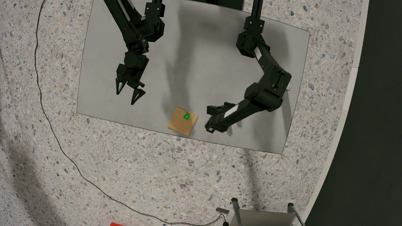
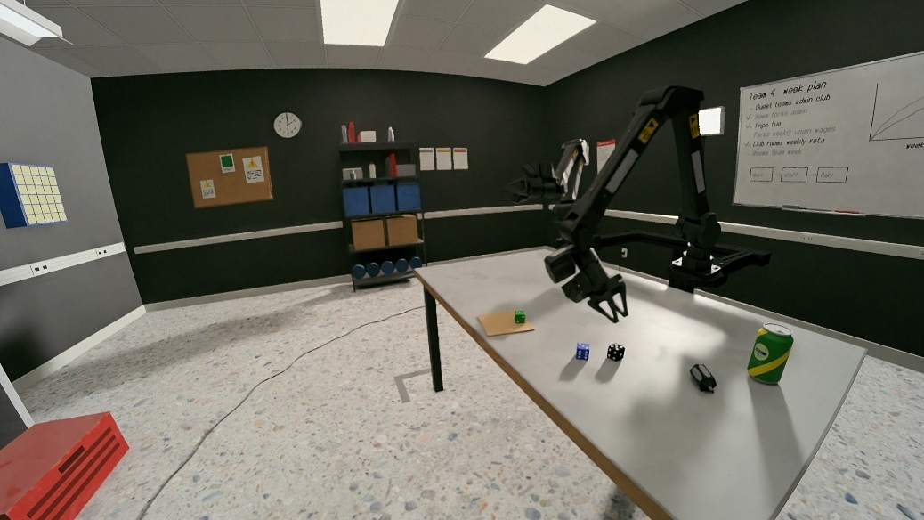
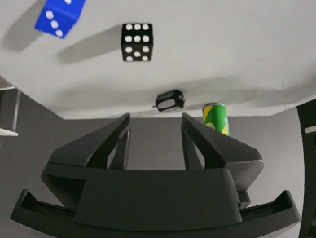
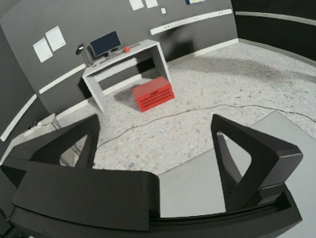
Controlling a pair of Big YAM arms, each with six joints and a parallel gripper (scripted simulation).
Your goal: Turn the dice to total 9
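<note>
Right now my left hand is 10 mm short of the black die, 10 mm to the right of it and 90 mm above it. The rest, counted from my left hand: blue die 80 mm ahead, 40 mm to the right, 90 mm below; then brown square mat 140 mm ahead, 300 mm to the right, 100 mm below; then green die 100 mm ahead, 280 mm to the right, 80 mm below.
</note>
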